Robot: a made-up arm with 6 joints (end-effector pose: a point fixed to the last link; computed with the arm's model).
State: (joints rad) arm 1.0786 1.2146 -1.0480 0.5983 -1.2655 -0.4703
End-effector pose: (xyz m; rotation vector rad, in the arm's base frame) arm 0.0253 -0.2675 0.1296 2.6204 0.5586 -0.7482
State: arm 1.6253 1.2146 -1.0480 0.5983 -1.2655 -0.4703
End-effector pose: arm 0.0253 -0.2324 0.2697 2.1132 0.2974 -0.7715
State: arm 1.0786 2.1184 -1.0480 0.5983 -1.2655 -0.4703
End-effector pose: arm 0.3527 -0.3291 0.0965 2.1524 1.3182 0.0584
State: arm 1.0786 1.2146 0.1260 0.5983 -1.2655 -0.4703
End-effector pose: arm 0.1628 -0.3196 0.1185 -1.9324 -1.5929 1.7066
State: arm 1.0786 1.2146 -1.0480 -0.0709 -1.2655 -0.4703
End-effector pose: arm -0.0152 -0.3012 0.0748 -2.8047 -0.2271 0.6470
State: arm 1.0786 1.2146 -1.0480 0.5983 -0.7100 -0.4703
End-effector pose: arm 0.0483 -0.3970 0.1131 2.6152 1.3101 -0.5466
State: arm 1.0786 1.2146 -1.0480 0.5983 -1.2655 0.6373
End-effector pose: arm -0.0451 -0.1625 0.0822 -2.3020 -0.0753 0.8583
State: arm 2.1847 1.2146 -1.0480 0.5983 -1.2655 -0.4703
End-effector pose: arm 0.0253 -0.1265 0.3728 1.5850 0.0664 -0.7506
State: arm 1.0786 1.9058 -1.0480 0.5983 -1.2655 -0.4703
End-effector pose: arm 0.2721 -0.3388 0.0913 2.2946 1.1641 -0.1266
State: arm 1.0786 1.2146 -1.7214 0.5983 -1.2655 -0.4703
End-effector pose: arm -0.0175 -0.2179 0.0709 2.5473 -0.0758 -0.1222
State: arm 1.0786 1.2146 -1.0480 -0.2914 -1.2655 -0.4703
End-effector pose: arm -0.0301 -0.3016 0.0541 -2.6248 -0.0994 0.5586
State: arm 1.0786 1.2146 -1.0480 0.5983 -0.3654 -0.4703
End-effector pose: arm 0.0898 -0.4622 0.0833 2.5136 1.7767 -0.3878
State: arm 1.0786 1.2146 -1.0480 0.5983 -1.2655 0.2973
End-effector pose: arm -0.0297 -0.2031 0.0841 -2.6161 -0.2375 0.9019
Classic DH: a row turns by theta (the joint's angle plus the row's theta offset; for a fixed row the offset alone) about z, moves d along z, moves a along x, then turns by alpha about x. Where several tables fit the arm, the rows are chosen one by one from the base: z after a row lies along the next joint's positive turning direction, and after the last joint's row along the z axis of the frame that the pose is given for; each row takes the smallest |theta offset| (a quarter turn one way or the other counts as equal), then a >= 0, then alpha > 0; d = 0 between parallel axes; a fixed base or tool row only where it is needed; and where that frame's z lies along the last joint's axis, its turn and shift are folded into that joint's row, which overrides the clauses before.
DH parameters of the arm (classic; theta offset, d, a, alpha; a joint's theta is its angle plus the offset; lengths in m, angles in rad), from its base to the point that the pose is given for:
base (fixed): -1.5708 0.137 0 1.5708
joint 1: 1.5708 -0.261 0.063 1.5708
joint 2: 0 0.017 0.031 1.5708
joint 3: 0 -0.345 0.067 -1.5708
joint 4: 1.5708 -0.117 0.089 -1.5708
joint 5: -1.5708 0.131 0.199 1.5708
joint 6: 0 -0.228 -0.084 1.5708
tool (fixed): 1.5708 0.097 0 0

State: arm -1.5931 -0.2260 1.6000 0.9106 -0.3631 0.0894
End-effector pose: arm -0.2187 -0.1308 0.2727 2.7205 -0.2092 -1.2751
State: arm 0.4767 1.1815 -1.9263 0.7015 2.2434 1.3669
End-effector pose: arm 0.4473 -0.4404 -0.1996 -0.1514 2.6200 -1.5097
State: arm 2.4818 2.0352 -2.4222 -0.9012 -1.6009 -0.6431
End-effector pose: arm 0.3689 -0.2802 0.3825 2.4569 1.0770 0.5996
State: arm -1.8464 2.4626 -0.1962 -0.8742 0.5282 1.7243
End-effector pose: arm 0.5388 0.6385 0.3393 -1.5488 1.7401 0.8307
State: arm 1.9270 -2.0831 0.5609 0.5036 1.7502 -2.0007
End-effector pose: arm 0.4722 0.2232 -0.3975 0.0711 -1.2446 1.6045
